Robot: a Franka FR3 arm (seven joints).
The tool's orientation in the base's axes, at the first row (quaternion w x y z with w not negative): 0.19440, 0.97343, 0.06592, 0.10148
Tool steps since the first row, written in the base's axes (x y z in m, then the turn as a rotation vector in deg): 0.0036, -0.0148, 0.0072, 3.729, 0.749, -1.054; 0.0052, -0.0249, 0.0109, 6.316, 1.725, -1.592; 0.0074, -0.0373, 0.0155, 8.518, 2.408, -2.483; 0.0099, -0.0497, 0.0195, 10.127, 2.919, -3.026
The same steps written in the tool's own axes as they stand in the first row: 0.0022, 0.0167, -0.0003, 3.564, -0.767, 1.511; 0.0027, 0.0275, 0.0004, 6.147, -1.642, 2.219; 0.0036, 0.0409, 0.0013, 8.246, -2.421, 3.266; 0.0046, 0.0540, 0.0027, 9.800, -2.959, 3.930
